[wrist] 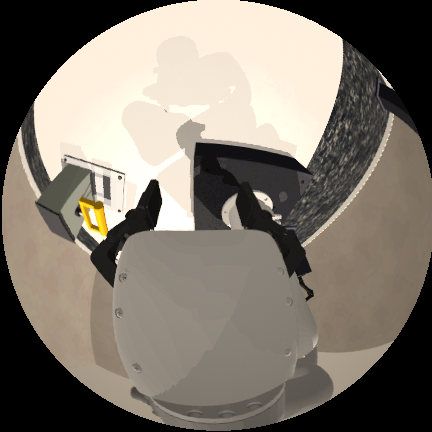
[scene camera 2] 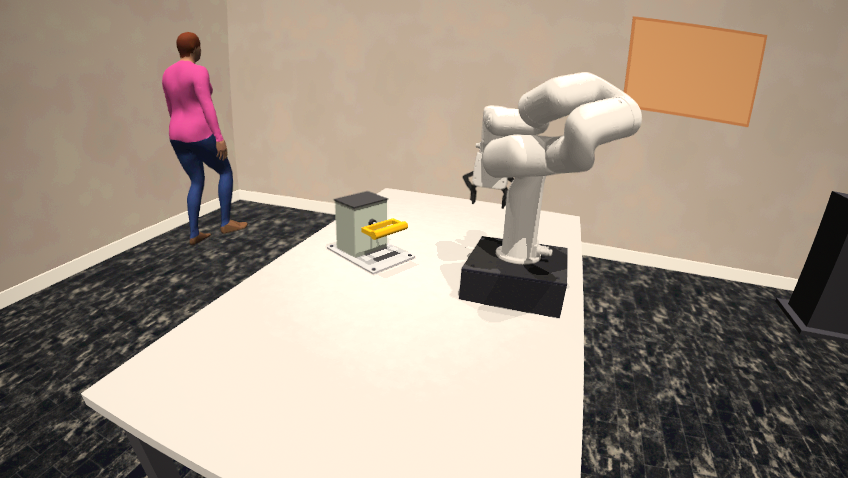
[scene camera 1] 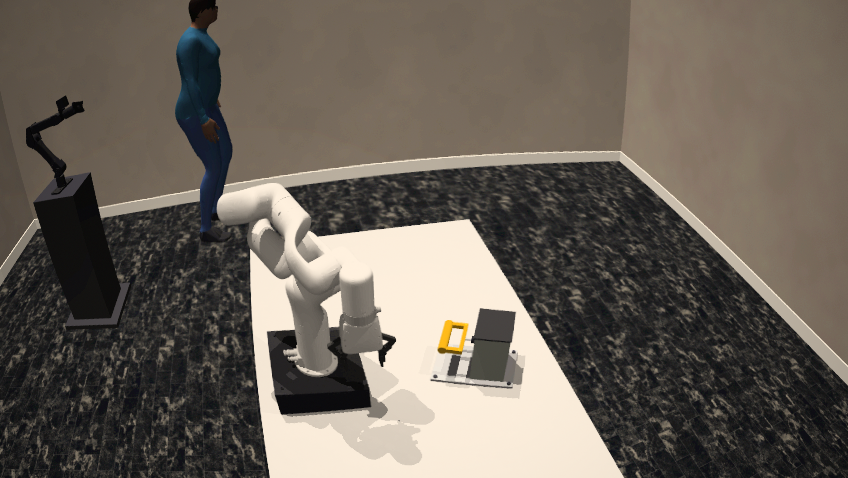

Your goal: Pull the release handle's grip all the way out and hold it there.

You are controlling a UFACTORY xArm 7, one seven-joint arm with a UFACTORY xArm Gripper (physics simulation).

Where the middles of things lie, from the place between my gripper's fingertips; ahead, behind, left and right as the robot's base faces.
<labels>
Now: the pale base plate (scene camera 1: 450,368) 34 cm ahead of my hand, 17 cm below it and 12 cm to the left of it.
</labels>
